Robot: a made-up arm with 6 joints.
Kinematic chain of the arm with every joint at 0, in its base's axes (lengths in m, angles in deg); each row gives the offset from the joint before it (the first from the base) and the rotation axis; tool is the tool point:
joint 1: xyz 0 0 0.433 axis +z
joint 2: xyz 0 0 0 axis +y
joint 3: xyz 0 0 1.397 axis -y
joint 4: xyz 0 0 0 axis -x
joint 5: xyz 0.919 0 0 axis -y
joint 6: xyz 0 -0.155 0 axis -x
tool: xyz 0 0 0
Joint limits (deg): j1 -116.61..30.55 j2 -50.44..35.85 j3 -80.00..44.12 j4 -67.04..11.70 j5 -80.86..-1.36 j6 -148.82..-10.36
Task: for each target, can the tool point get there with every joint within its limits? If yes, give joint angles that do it. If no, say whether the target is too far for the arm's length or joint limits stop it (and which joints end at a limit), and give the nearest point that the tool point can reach.
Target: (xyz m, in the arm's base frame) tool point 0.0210 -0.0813 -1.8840
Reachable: no: joint limits stop it (at a limit: joint 2, joint 4) | nearest point 0.1569 -0.6074 0.6557 | short by 2.597 m
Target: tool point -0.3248 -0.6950 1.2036
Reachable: yes | joints -104.75 3.14 -34.99 -27.78 -69.40 -114.83
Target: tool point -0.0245 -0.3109 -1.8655
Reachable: no: joint limits stop it (at a limit: joint 2, joint 4) | nearest point -0.0538 -0.6826 0.6453 | short by 2.538 m
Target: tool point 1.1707 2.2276 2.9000
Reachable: no: too far | nearest point 0.3935 1.1243 2.2363 | short by 1.504 m
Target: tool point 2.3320 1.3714 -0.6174
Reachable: no: too far | nearest point 1.2592 0.6730 0.8618 | short by 1.956 m
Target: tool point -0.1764 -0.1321 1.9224
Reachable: yes | joints -6.57 -42.97 -10.36 -12.41 -67.63 -112.95
